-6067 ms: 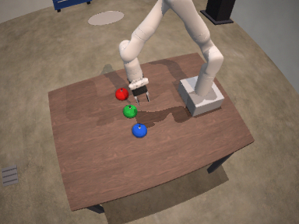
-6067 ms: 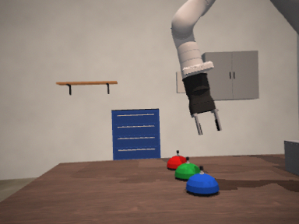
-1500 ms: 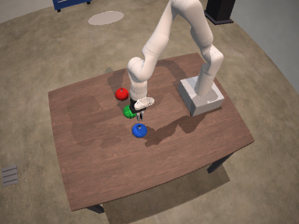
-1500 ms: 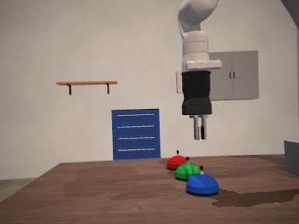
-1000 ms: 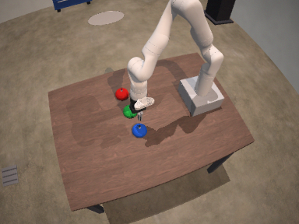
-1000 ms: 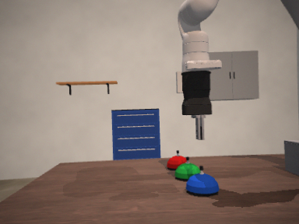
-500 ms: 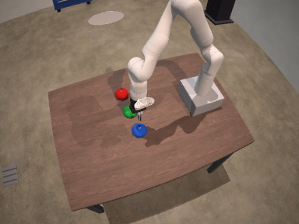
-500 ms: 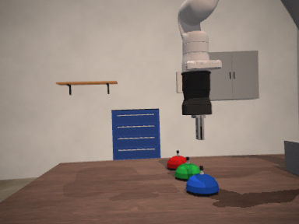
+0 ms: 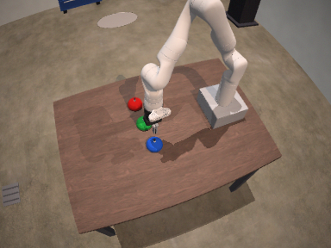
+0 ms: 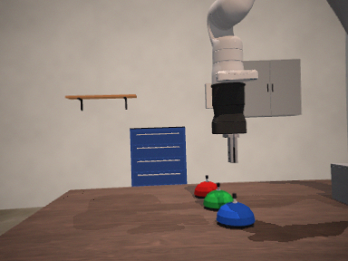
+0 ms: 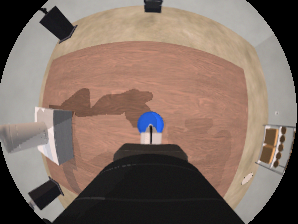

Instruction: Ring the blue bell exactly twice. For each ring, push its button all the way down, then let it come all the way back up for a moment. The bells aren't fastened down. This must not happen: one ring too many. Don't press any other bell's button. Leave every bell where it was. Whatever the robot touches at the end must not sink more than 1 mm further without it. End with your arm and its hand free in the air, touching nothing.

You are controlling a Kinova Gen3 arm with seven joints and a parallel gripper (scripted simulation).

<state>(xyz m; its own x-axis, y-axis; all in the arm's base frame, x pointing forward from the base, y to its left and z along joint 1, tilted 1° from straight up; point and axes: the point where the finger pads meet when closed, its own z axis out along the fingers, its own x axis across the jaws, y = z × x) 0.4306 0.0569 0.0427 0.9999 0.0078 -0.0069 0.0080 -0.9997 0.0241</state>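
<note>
Now: hand 11 cm above the blue bell. From my hand the other things lie so: red bell (27 cm to the right, 11 cm below); then green bell (14 cm to the right, 11 cm below).
</note>
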